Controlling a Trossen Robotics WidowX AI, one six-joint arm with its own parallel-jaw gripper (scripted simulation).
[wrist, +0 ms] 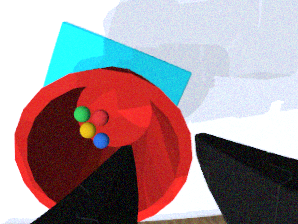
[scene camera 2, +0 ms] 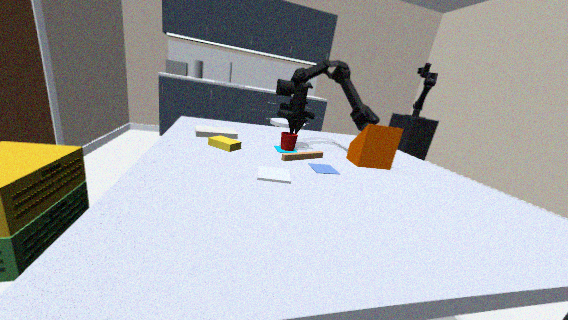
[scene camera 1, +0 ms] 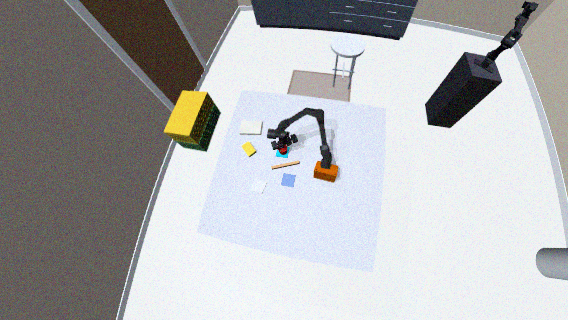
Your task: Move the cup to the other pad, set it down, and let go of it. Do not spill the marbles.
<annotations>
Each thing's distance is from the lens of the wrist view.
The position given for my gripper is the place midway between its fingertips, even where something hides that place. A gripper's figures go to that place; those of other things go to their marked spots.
my gripper [wrist: 164, 149]: 0.10 m
red cup [wrist: 53, 158]: 0.12 m
cyan pad [wrist: 76, 50]: 0.16 m
The marked spots on the red cup and the cyan pad are 0.07 m apart.
</annotations>
